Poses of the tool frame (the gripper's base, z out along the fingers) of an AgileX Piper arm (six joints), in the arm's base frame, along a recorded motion.
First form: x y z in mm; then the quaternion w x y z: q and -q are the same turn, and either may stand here.
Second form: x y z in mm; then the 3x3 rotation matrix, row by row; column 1 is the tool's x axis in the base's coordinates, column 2 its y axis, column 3 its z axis. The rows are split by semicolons. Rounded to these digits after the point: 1 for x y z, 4 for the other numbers.
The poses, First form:
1: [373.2 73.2 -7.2 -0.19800 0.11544 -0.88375 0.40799]
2: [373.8 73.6 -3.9 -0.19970 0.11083 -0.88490 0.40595]
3: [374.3 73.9 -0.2 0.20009 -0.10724 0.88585 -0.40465]
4: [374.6 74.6 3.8 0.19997 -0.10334 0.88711 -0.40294]
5: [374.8 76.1 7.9 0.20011 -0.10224 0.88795 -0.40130]
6: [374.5 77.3 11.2 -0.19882 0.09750 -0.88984 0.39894]
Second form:
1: 373.2 73.2 -7.2; -0.8949 -0.0425 0.4442; -0.3656 0.6404 -0.6754; -0.2558 -0.7668 -0.5887
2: 373.8 73.6 -3.9; -0.8957 -0.0340 0.4434; -0.3583 0.6458 -0.6742; -0.2634 -0.7627 -0.5907
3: 374.3 73.9 -0.2; -0.8969 -0.0281 0.4413; -0.3519 0.6495 -0.6740; -0.2677 -0.7598 -0.5924
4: 374.6 74.6 3.8; -0.8987 -0.0222 0.4381; -0.3445 0.6539 -0.6736; -0.2715 -0.7562 -0.5953
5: 374.8 76.1 7.9; -0.8990 -0.0210 0.4374; -0.3422 0.6570 -0.6718; -0.2733 -0.7536 -0.5978
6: 374.5 77.3 11.2; -0.9019 -0.0149 0.4316; -0.3322 0.6627 -0.6712; -0.2760 -0.7488 -0.6026
